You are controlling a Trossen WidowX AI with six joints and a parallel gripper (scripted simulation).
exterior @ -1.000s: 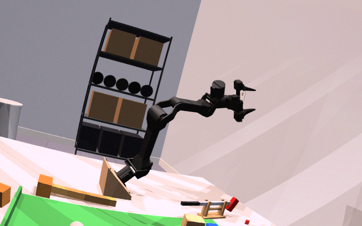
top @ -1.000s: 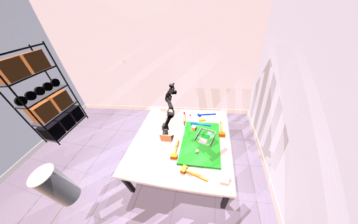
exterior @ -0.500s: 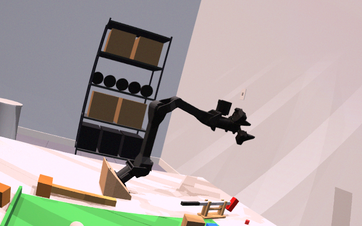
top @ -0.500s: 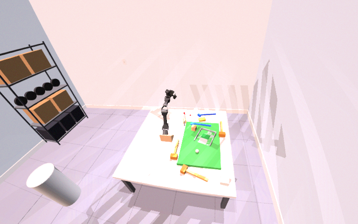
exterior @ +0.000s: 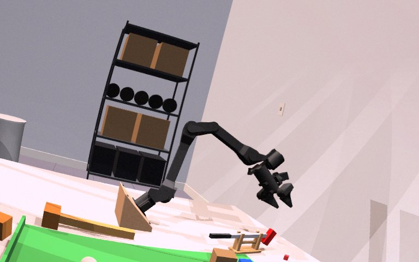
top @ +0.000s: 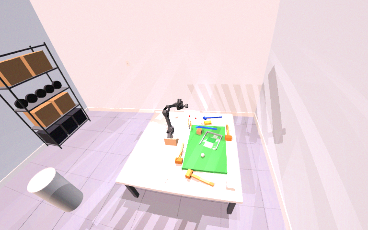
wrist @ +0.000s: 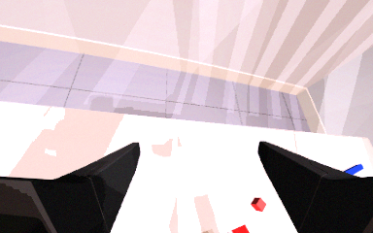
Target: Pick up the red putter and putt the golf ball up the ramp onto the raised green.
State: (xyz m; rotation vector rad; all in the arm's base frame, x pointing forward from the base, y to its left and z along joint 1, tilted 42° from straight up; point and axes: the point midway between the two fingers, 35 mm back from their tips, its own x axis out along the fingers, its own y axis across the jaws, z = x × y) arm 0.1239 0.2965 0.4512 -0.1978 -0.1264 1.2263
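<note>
Now: the wooden block 390 mm to the right of my gripper tip, 240 mm ahead of it and 120 mm below it. From my gripper tip the other things lie so: green mat: 600 mm to the right, 340 mm ahead, 160 mm below; then white golf ball: 770 mm to the right, 290 mm ahead, 130 mm below.
</note>
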